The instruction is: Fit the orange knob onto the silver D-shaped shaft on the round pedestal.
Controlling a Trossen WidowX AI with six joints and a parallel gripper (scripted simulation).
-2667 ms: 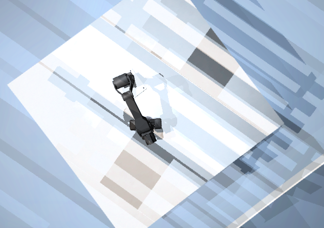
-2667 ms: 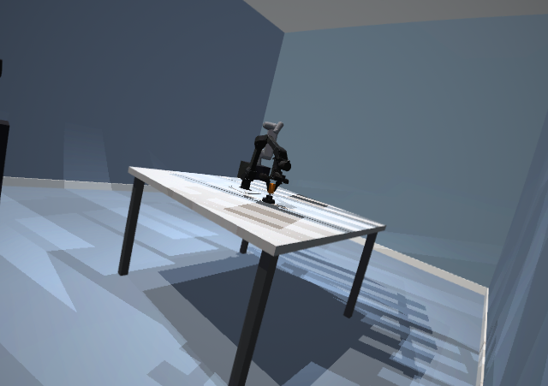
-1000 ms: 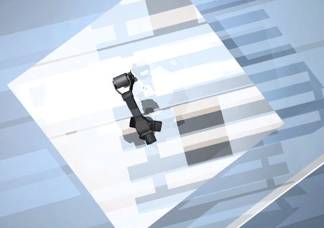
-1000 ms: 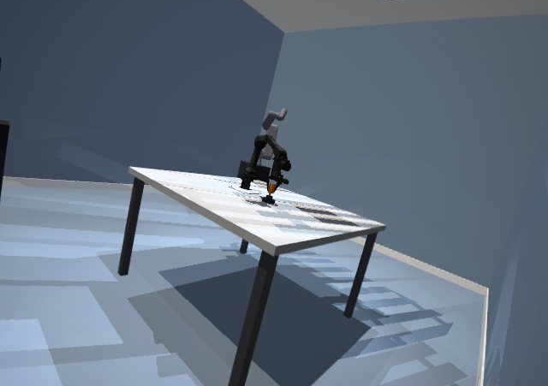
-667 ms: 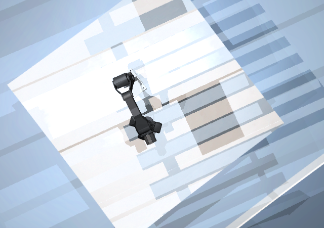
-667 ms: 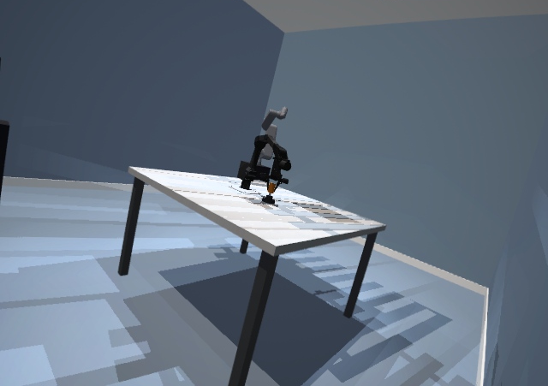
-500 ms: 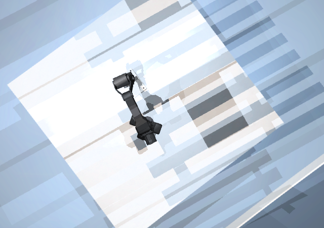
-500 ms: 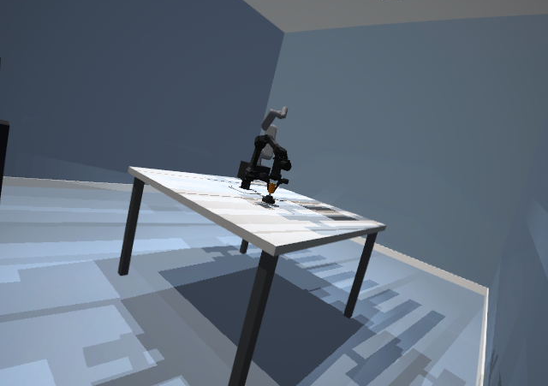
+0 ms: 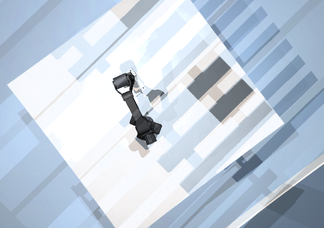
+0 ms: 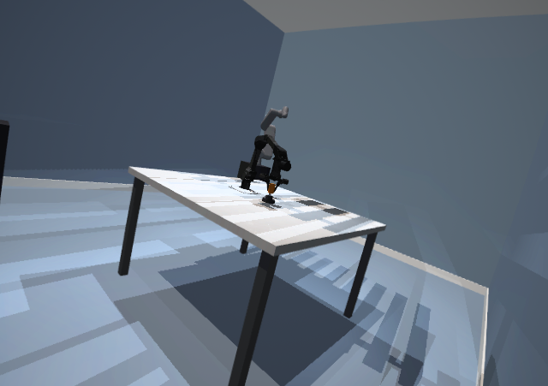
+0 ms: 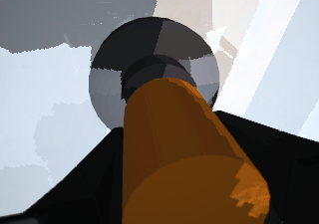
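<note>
My gripper tip is now 4 cm above the dark round pedestal. Also, from my gripper tip: orange knob (3 cm above).
</note>
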